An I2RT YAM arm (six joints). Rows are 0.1 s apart.
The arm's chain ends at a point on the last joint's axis. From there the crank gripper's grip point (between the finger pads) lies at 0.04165 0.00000 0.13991 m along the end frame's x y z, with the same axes.
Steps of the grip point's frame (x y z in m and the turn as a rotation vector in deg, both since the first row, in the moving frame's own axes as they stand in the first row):
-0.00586, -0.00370, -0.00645, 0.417, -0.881, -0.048
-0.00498, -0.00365, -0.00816, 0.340, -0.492, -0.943
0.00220, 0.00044, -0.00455, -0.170, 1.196, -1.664
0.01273, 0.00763, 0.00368, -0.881, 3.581, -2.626
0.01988, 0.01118, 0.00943, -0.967, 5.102, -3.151
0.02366, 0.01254, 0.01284, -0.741, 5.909, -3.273
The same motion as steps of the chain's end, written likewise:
-0.00370, -0.00265, -0.00707, 0.417, -0.881, -0.048
-0.00376, -0.00214, -0.00851, 0.340, -0.492, -0.943
-0.00070, 0.00128, -0.00365, -0.170, 1.196, -1.664
0.00407, 0.00761, 0.00656, -0.881, 3.581, -2.626
0.00761, 0.01148, 0.01369, -0.967, 5.102, -3.151
0.00950, 0.01355, 0.01786, -0.741, 5.909, -3.273

